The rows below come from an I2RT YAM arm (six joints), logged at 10 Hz.
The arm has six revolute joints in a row. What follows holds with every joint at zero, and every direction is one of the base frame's. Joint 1 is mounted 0.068 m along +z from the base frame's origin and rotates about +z. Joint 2 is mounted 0.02 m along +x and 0.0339 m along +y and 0.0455 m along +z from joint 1 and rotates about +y. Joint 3 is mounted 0.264 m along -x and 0.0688 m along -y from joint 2 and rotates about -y. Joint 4 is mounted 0.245 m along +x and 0.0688 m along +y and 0.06 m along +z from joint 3 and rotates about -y. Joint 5 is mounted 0.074 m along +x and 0.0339 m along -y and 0.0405 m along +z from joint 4 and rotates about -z. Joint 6 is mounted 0.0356 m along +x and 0.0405 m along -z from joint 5 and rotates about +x. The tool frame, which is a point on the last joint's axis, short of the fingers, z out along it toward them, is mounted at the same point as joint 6; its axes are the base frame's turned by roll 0, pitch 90 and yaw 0 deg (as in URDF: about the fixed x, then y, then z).
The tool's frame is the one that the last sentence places.
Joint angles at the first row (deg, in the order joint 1, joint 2, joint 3, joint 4, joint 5, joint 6):
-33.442, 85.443, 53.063, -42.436, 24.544, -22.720
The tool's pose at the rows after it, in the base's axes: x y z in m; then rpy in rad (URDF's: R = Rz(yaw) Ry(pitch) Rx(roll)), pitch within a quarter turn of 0, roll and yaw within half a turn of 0:
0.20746 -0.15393 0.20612 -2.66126 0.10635 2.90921
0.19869 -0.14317 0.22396 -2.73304 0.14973 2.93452
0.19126 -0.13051 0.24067 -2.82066 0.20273 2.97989
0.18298 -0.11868 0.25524 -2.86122 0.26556 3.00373
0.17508 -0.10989 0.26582 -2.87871 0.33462 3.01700
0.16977 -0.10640 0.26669 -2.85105 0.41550 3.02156
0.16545 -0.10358 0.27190 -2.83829 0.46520 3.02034
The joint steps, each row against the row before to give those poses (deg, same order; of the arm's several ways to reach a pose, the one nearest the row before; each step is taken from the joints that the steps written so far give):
0.040, -2.874, 0.456, -2.860, -0.864, 0.825
0.299, -4.483, 0.609, -4.089, -4.974, -0.326
0.688, -4.172, 0.799, -3.758, -6.294, -1.001
0.873, -4.302, 0.179, -2.105, -3.649, 0.171
0.504, -3.942, -0.439, -0.321, -2.499, 0.410
0.012, -3.467, -2.571, 3.880, -0.341, 0.536
0.002, -2.286, -0.537, 1.059, -0.297, 0.613

